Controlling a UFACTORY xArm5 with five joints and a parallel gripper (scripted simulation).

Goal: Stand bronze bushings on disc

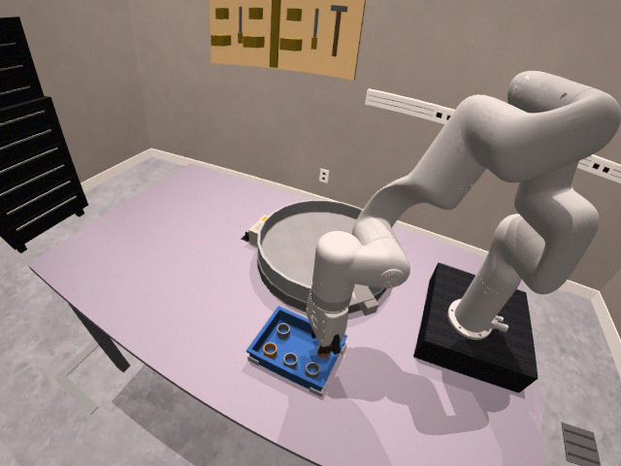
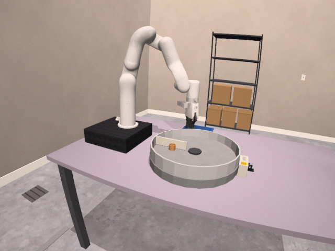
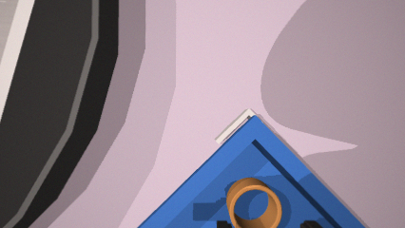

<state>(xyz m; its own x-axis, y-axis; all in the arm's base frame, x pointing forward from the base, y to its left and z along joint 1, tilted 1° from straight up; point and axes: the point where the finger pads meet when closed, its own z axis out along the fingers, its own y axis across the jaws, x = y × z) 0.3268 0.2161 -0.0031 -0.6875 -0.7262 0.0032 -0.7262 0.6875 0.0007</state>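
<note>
The blue crate is 5 cm below my hand, 5 cm ahead of it and 2 cm to the left of it. Round my hand: turntable disc (31 cm to the right, 12 cm ahead, 2 cm below).
</note>
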